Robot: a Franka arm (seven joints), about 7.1 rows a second.
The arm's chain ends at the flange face. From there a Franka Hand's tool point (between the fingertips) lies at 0.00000 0.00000 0.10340 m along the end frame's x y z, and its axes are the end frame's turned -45 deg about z.
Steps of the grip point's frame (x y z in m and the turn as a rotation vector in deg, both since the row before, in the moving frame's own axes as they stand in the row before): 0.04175 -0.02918 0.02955 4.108 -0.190 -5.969; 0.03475 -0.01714 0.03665 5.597 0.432 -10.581; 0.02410 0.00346 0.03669 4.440 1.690 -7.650; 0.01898 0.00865 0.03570 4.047 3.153 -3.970; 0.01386 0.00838 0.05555 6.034 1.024 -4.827; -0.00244 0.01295 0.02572 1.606 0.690 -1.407; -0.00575 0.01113 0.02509 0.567 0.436 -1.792; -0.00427 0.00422 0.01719 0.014 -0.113 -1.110
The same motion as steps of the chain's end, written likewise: 0.01462 -0.04545 0.02982 2.770 -3.039 -5.969; 0.01970 -0.02966 0.03714 4.263 -3.652 -10.581; 0.02350 -0.00704 0.03704 4.335 -1.945 -7.650; 0.02099 0.00182 0.03611 5.091 -0.632 -3.970; 0.02248 0.00484 0.05614 4.991 -3.543 -4.827; 0.00864 0.01380 0.02577 1.624 -0.648 -1.407; 0.00399 0.01321 0.02510 0.709 -0.093 -1.792; 0.00013 0.00588 0.01719 -0.070 -0.090 -1.110
